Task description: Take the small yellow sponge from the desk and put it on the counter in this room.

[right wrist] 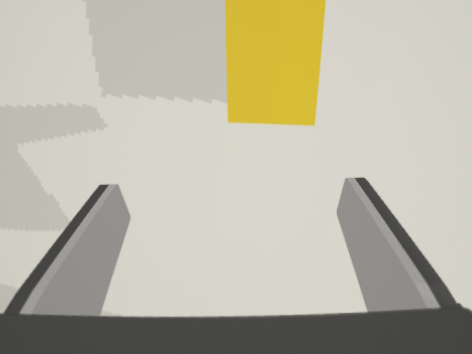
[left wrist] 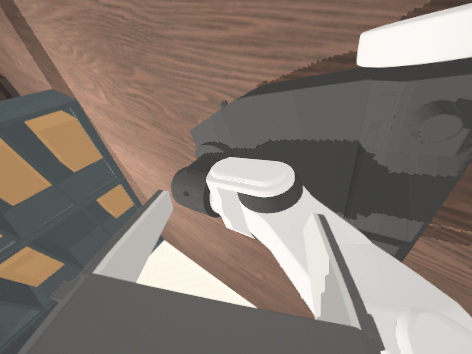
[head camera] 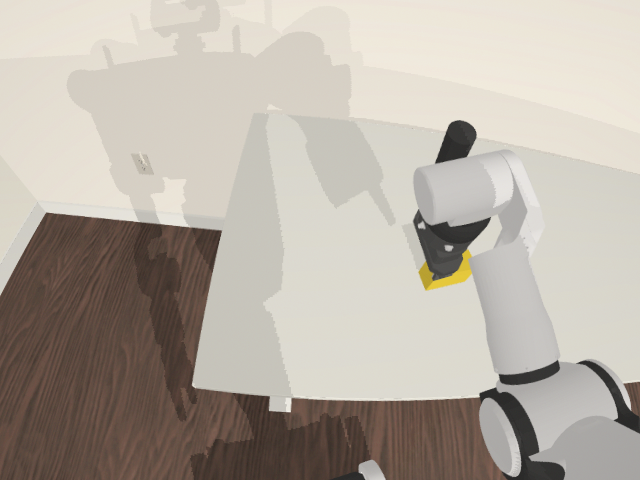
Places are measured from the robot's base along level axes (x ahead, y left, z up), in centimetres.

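Pixels of known places: left gripper, fingertip midpoint: [left wrist: 236,210]; right gripper, fingertip midpoint: [right wrist: 231,198] [head camera: 428,252].
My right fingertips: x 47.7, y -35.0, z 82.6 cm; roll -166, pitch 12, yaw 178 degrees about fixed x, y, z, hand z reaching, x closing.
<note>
Behind a point stands the place of what it marks.
The small yellow sponge [head camera: 451,281] {x 44.0, y -42.5, z 74.0 cm} [right wrist: 275,60] {x 46.2, y -40.2, z 78.2 cm} lies on the pale desk [head camera: 351,320] {x 42.3, y -19.8, z 72.0 cm} [right wrist: 425,125] {x 36.4, y -35.6, z 72.0 cm}, partly covered by my right gripper in the head view. In the right wrist view it reaches in from the top edge, beyond the fingertips and between their lines. My right gripper [head camera: 440,276] [right wrist: 231,198] {x 47.7, y -35.0, z 82.6 cm} is open and empty, pointing down at the desk by the sponge. My left gripper [left wrist: 236,210] {x -15.2, y 21.3, z 47.2 cm} is open and empty, away from the desk; its fingers do not show in the head view. I cannot make out the counter in these views.
A wall with an outlet [head camera: 142,163] {x 131.0, y 32.0, z 41.0 cm} stands behind the desk. Dark wood floor [head camera: 103,310] {x 90.8, y 64.1, z 0.0 cm} lies left of and below the desk. In the left wrist view, a dark shelf unit [left wrist: 45,102] {x -214.5, y 41.9, z 16.8 cm} with orange boxes [left wrist: 67,140] {x -212.4, y 11.3, z 23.0 cm} stands at the left, and the robot's base [left wrist: 310,115] {x -16.6, y 17.4, z 16.9 cm} shows.
</note>
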